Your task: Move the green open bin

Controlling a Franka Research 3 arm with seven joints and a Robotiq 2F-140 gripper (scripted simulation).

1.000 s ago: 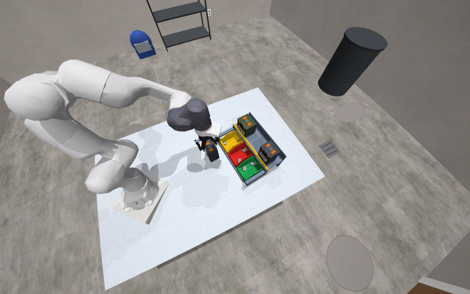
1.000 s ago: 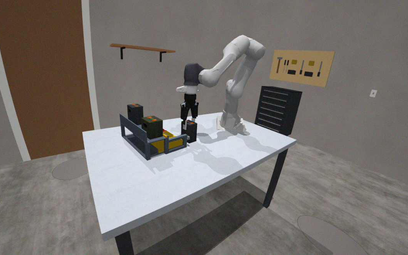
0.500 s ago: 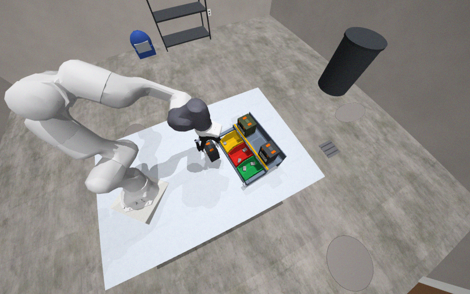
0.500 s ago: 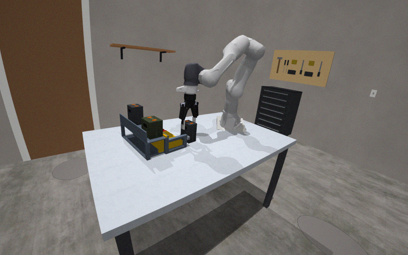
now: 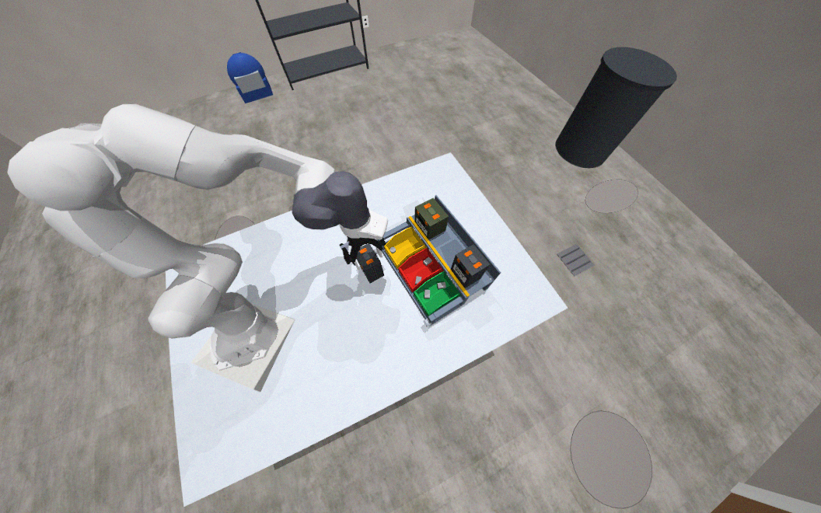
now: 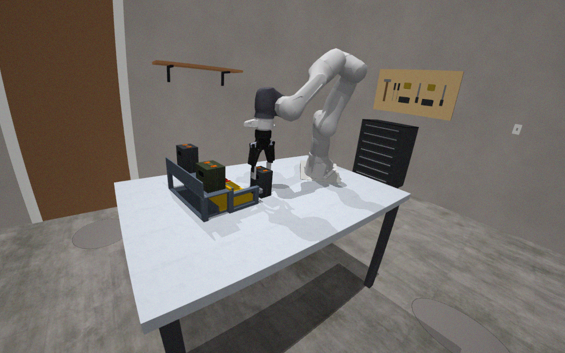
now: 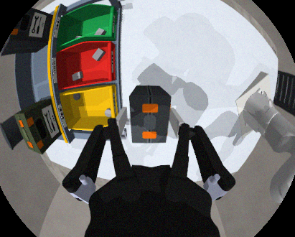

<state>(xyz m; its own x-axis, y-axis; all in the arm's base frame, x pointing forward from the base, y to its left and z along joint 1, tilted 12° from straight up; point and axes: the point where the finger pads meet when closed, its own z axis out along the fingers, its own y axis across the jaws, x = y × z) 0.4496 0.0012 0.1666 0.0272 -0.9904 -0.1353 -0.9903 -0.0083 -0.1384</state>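
My gripper is now 22 cm to the left of the green open bin, 18 cm short of it and 7 cm above it. Round my hand: red bin: 17 cm ahead, 11 cm to the right, 7 cm below; black box: 27 cm ahead, 22 cm to the right, 4 cm above; yellow bin: 17 cm ahead, 7 cm below, 1 cm to the left.
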